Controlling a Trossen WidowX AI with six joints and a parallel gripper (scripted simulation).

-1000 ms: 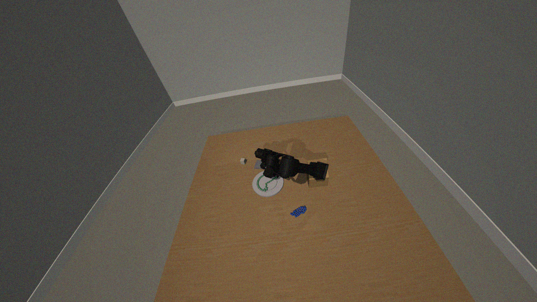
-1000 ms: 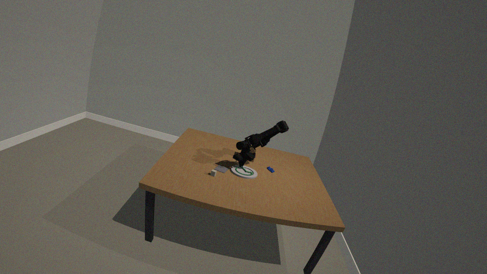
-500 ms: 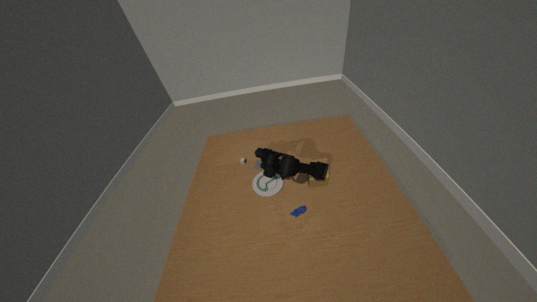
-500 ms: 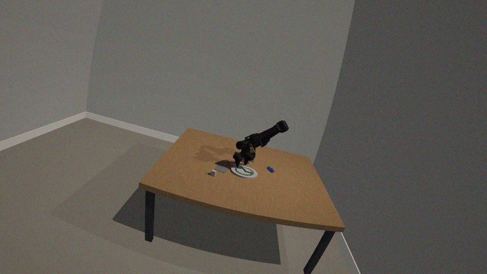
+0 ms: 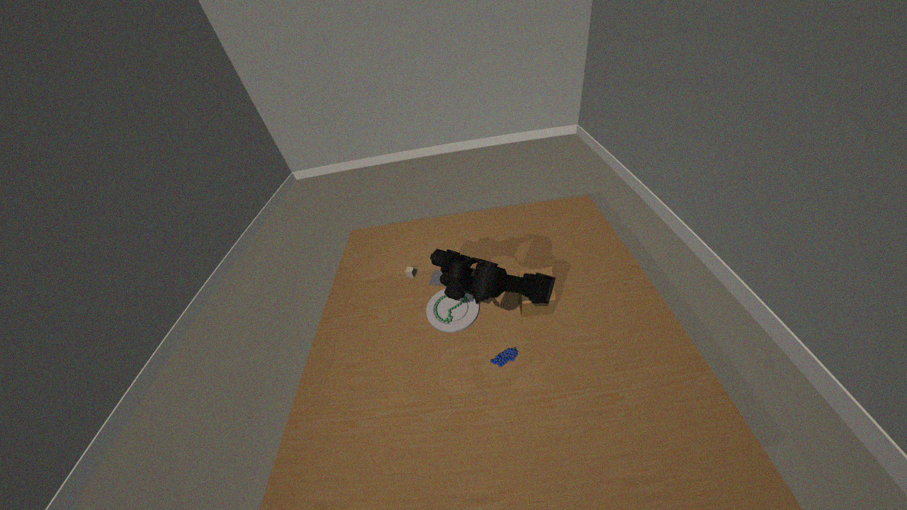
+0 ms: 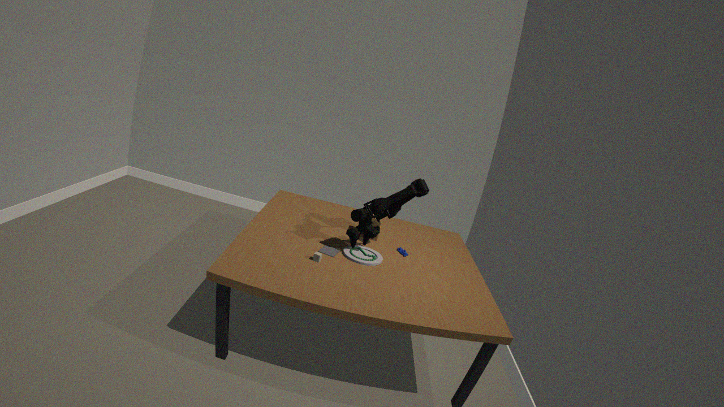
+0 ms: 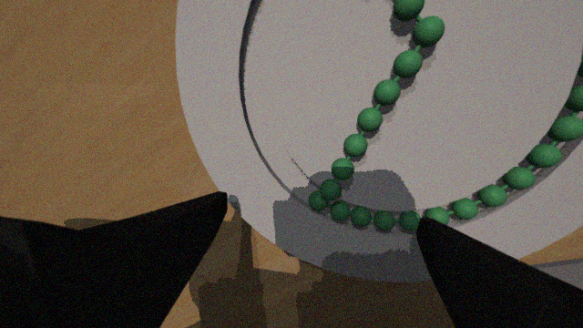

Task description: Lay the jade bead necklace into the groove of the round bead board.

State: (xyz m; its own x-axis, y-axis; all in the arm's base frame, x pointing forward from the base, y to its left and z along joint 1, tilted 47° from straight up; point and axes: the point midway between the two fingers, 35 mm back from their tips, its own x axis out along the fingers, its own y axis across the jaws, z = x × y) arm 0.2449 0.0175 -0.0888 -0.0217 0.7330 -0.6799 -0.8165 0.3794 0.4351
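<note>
Now: the round bead board 6 cm ahead of my gripper tip, 3 cm to the left of it and 1 cm below it. From my gripper tip the other things lie so: pale block (24 cm ahead, 17 cm to the right); then flat grey plate (13 cm to the right, 10 cm ahead, 2 cm below).
</note>
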